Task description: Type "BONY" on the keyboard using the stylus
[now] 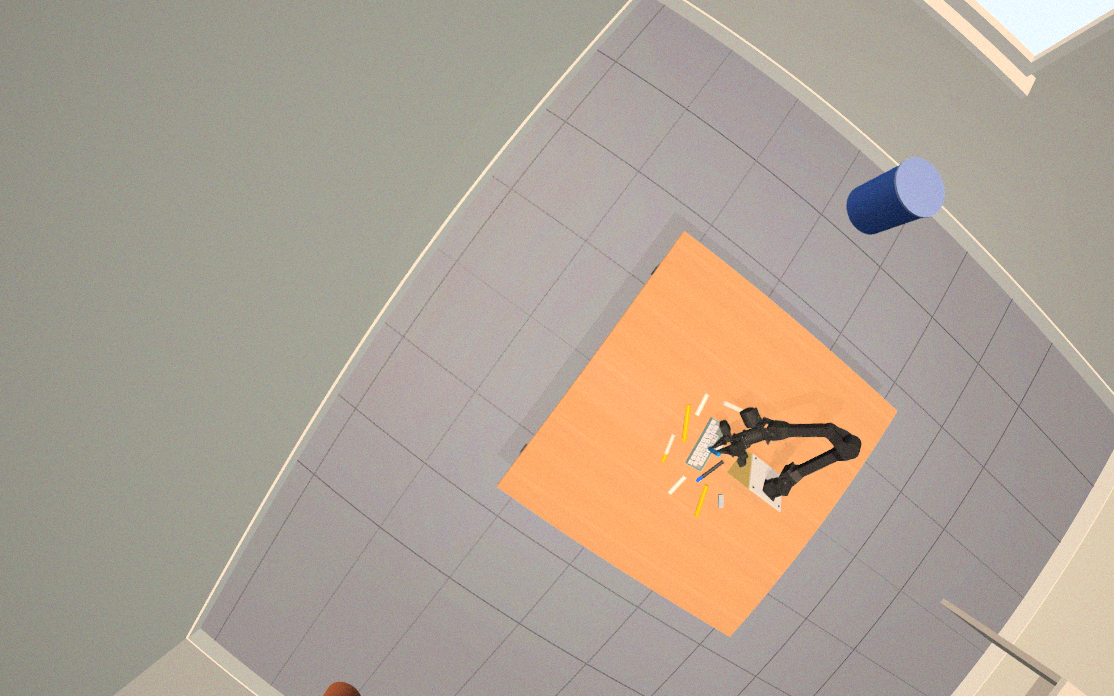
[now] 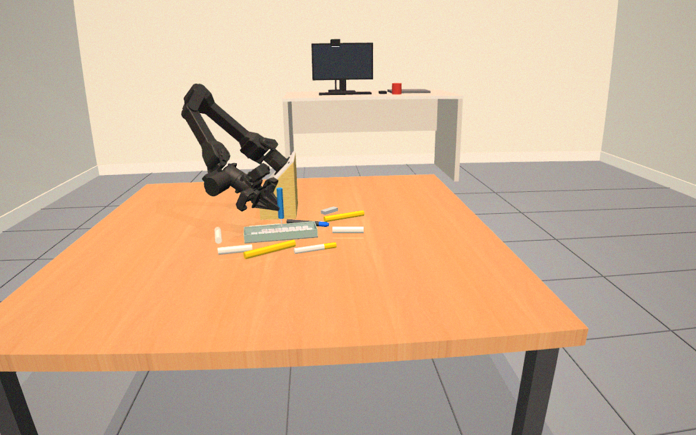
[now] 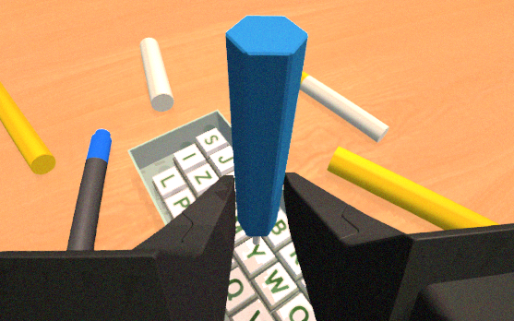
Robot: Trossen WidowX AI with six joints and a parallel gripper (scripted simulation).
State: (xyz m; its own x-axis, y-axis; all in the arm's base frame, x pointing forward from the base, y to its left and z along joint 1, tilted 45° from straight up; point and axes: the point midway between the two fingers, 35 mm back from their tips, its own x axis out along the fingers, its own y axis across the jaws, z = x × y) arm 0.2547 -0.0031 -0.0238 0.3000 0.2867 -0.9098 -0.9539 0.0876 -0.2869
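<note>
My gripper tip is 80 mm above the N key, 60 mm to the left of it and 10 mm past it. Also, from my gripper tip: yellow marker: 120 mm ahead, 80 mm below, 10 mm to the right; blue stylus: 20 mm below; D key: 80 mm below, 60 mm to the right, 20 mm ahead.
</note>
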